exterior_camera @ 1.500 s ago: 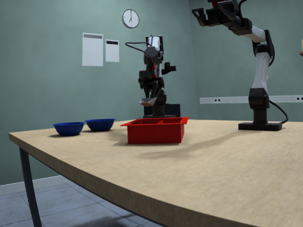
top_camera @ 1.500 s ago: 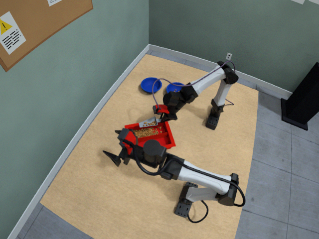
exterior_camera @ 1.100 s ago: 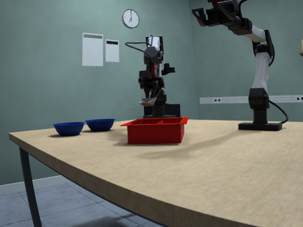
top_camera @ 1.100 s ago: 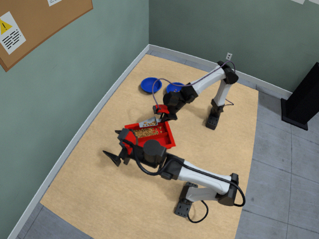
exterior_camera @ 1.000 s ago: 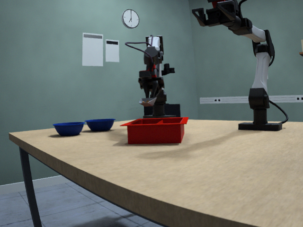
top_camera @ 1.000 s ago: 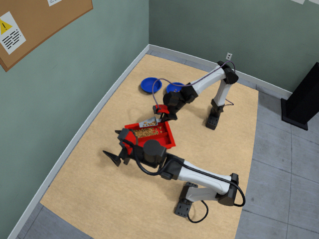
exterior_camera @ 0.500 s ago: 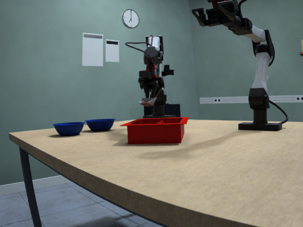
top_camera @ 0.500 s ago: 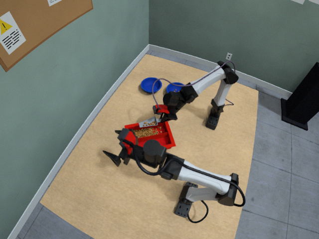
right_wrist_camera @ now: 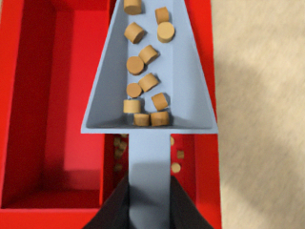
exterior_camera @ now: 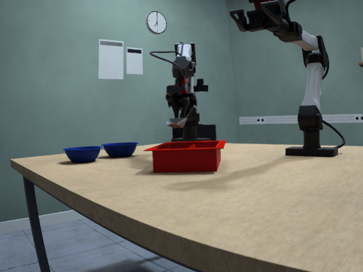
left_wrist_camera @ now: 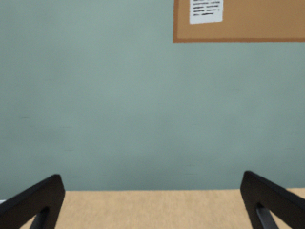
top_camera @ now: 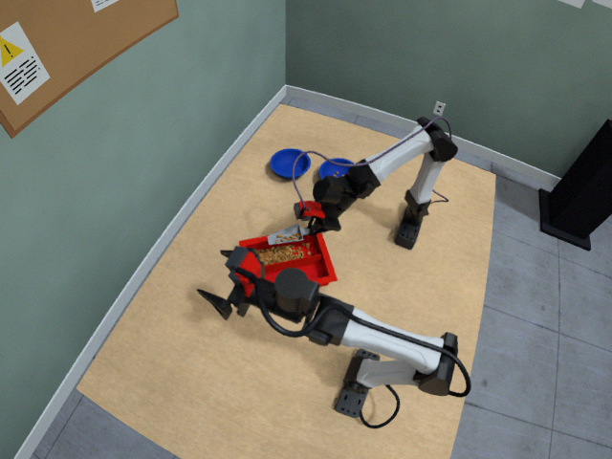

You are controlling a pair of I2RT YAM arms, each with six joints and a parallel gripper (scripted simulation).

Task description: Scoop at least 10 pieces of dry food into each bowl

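Observation:
Right now my right hand is 4 cm short of the grey scoop, 3 cm to the right of it and 1 cm above it. Round my right hand: red box 4 cm ahead, 9 cm to the left, 9 cm below.

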